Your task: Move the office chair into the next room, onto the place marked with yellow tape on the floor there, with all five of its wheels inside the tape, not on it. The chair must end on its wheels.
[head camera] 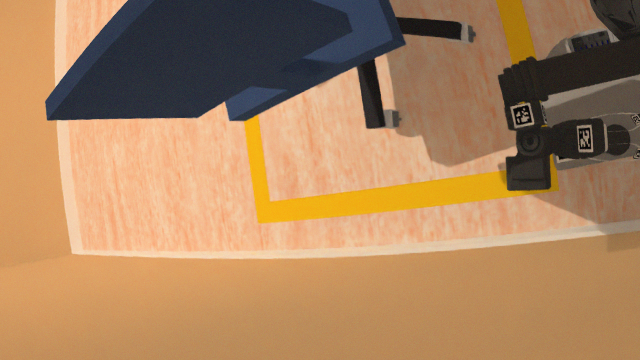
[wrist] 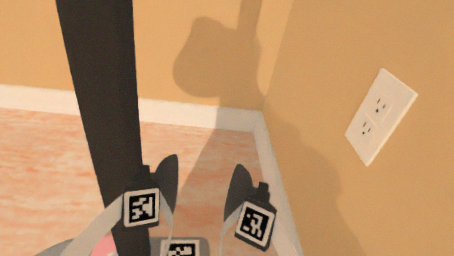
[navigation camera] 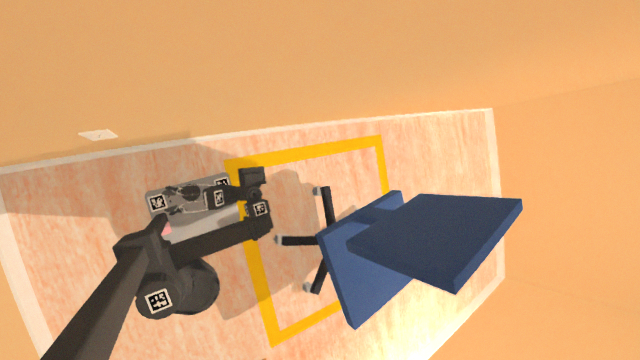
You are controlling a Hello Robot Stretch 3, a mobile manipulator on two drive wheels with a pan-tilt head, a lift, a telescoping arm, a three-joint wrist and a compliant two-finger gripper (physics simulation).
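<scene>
The blue office chair (head camera: 200,60) (navigation camera: 440,235) stands upright over the yellow tape outline (head camera: 400,192) (navigation camera: 325,147). Its seat and backrest cover the far side of the outline. Three wheels show in the navigation view, all inside the tape; two of them show in the head view. The other wheels are hidden beneath the seat. My gripper (navigation camera: 172,200) (wrist: 204,178) is folded back over my base, pointing away from the chair. Its fingers are partly open with a gap between them, holding nothing and apart from the chair.
My base (navigation camera: 200,225) is beside the near tape side, on the opposite side from the backrest. My arm (head camera: 590,65) (navigation camera: 215,245) reaches over it, with the wrist above the tape's corner. Walls with white baseboards stand close by. A wall outlet (navigation camera: 98,135) (wrist: 381,115) is near the gripper side.
</scene>
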